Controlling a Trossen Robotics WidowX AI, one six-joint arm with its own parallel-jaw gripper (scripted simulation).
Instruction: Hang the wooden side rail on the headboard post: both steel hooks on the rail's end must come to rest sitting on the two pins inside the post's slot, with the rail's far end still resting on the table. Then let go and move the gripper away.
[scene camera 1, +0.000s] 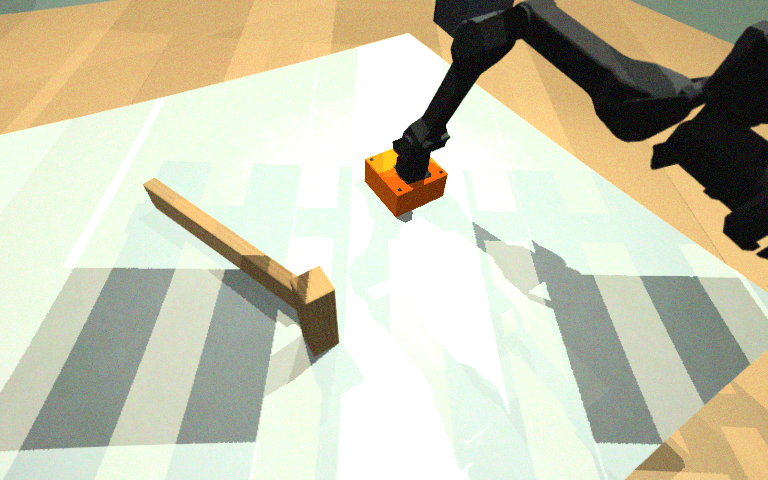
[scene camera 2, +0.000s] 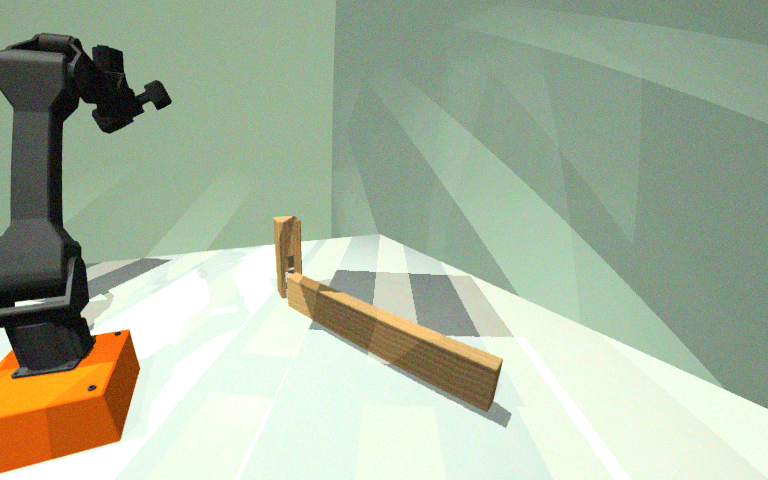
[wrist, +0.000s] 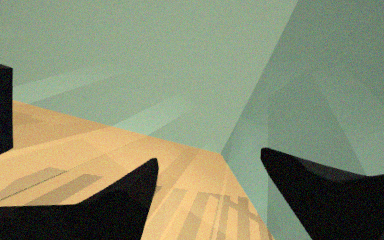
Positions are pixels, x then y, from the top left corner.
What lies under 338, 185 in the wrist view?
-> The gripper.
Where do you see the gripper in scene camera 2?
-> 146, 113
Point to a wooden side rail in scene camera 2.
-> At 468, 373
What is the gripper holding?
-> Nothing.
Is the gripper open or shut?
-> Open.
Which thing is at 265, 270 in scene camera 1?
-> A wooden side rail.
